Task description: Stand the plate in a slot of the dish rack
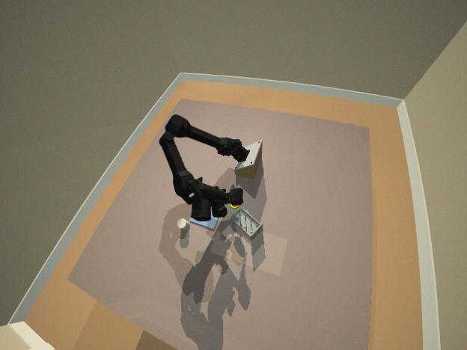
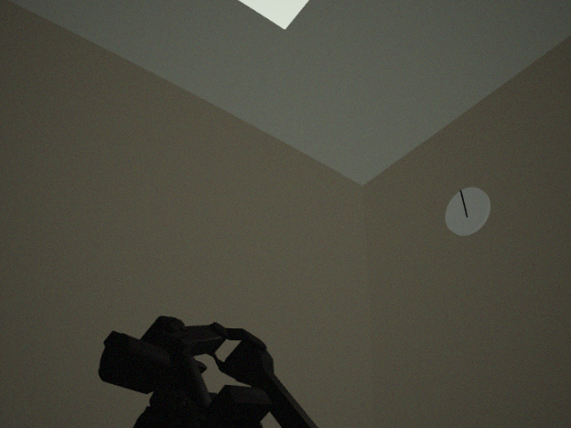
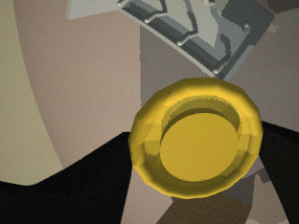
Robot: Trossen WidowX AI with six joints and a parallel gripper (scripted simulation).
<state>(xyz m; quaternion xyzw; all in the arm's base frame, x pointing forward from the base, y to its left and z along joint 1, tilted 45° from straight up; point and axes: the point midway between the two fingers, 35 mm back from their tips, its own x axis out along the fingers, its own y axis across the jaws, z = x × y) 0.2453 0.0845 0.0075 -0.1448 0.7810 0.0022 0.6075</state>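
Now: gripper tip 70 mm above the grey dish rack, 60 mm to the right of it and 50 mm short of it. The rest, counted from my gripper tip: light blue mat 140 mm to the right, 90 mm below, 70 mm ahead; then yellow plate 10 mm above; then cream cup 200 mm to the right, 180 mm ahead, 70 mm below.
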